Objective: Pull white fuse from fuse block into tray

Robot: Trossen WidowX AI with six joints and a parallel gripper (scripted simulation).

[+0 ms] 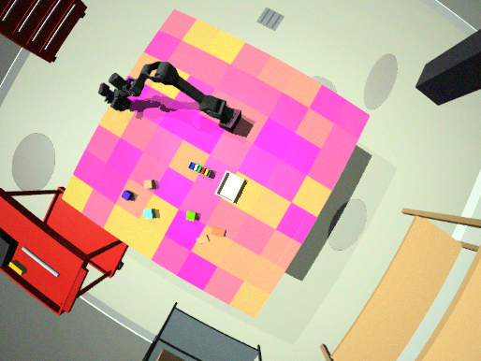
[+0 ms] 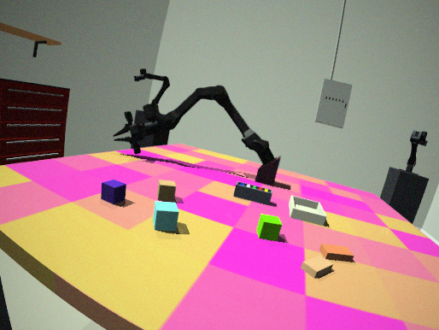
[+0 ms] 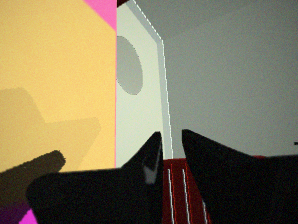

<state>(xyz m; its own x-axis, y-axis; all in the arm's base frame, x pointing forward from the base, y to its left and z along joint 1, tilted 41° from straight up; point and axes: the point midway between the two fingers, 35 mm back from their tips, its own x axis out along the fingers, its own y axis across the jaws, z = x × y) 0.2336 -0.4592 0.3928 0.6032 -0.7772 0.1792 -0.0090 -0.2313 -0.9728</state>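
Now: gripper tip 62 cm to the right of the white fuse, 4 cm short of it and 4 cm above it. The rest, counted from my gripper tip: tan cube (45 cm to the left, 24 cm ahead, 4 cm below); then purple cube (37 cm to the left, 36 cm ahead, 4 cm below); then blue fuse (60 cm to the left, 4 cm below, 4 cm ahead).
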